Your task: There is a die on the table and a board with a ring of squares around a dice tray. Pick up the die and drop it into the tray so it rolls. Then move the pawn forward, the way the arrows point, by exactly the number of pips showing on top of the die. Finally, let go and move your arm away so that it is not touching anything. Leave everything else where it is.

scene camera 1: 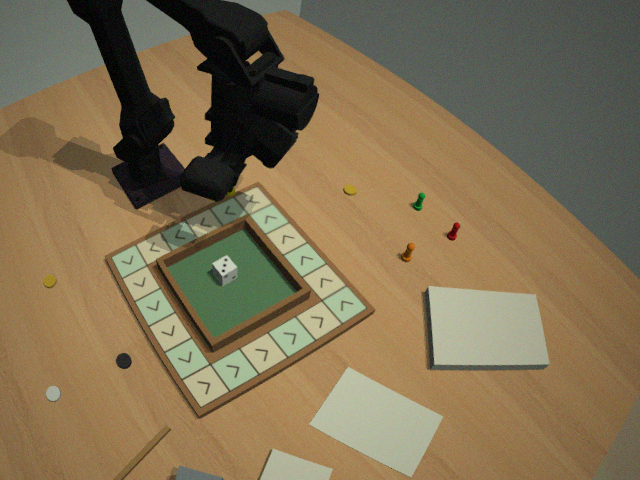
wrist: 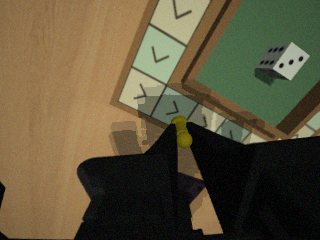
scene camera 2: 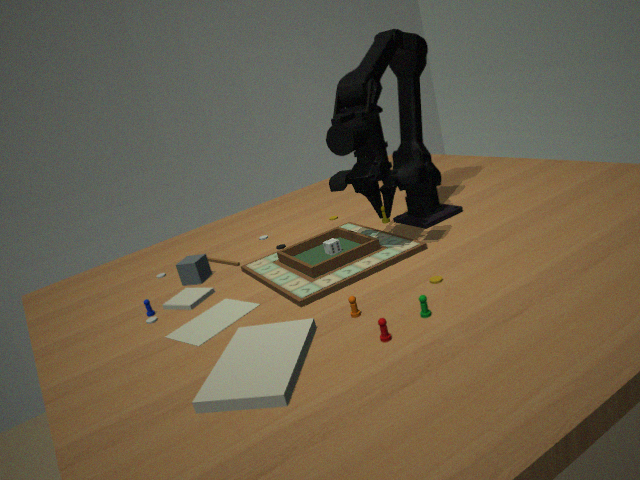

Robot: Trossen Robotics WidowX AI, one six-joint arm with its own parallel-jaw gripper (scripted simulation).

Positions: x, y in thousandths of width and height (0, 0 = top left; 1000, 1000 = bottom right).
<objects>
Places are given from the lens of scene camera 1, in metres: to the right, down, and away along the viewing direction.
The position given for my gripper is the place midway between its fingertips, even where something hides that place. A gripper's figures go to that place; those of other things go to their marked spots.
my gripper (scene camera 1: 360, 393): -0.13, -0.07, 0.70
slab (scene camera 1: 735, 686): 0.22, 0.13, 0.66
green dice tray (scene camera 1: 405, 593): -0.08, 0.06, 0.67
</objects>
